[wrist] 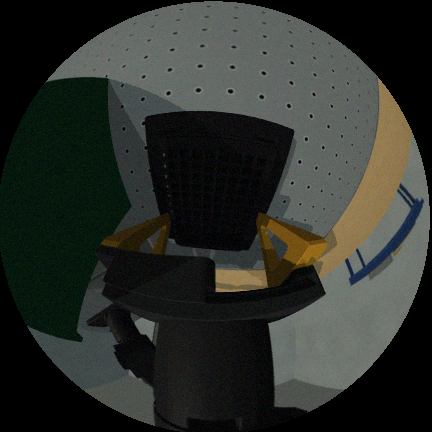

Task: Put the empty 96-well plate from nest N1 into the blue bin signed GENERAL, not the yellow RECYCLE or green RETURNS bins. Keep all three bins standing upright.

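Places are measured from the arm's base along level axes (x up, y left, z back), in centimetres.
Where they show: gripper, fingertip midpoint: [213, 217]; arm's base at its link origin: [114, 310].
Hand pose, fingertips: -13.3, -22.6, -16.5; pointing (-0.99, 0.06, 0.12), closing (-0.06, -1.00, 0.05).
Things, the pixels of their centre, and the offset from my fingertips, as dx, dy, dz. "spot": a spot on its surface instead.
- black 96-well plate at the middle of its body: [211, 205] +0.3, +0.0, -1.7
- large dark green surface at a spot on its surface: [55, 190] spot: +6.3, +10.6, -8.5
A black 96-well plate [217, 175], with rows of wells, lies on the perforated grey board in the middle of the wrist view. It is dark, so I cannot make out the nest under it or anything in the wells. My gripper [213, 217] is open, its two orange fingers apart at the near end of the plate, one by each side. The gap between the fingers and the plate's sides is hard to judge. No bin sign can be read in this view.
The perforated grey board [280, 55] spreads around the plate. A large dark green surface [55, 190] fills the left side. A tan wooden edge [392, 130] runs down the right, with a blue railed object [387, 252] beyond it. A dark jointed part [135, 347] shows at lower left.
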